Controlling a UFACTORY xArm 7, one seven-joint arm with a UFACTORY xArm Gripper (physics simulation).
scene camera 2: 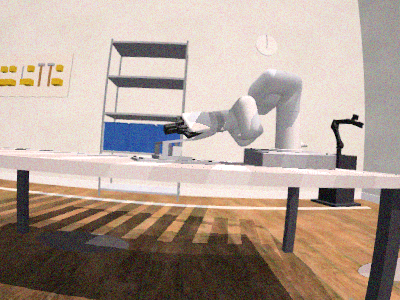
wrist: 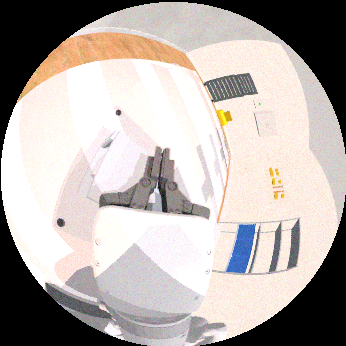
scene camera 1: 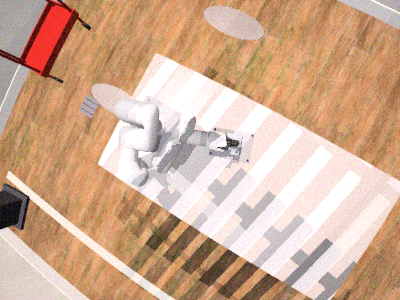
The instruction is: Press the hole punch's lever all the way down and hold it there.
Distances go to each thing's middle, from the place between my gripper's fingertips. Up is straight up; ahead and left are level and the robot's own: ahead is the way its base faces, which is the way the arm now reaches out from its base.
I see the grey hole punch [wrist: 118, 163] 3 cm behind my hand, 1 cm to the right of it and 6 cm below it.
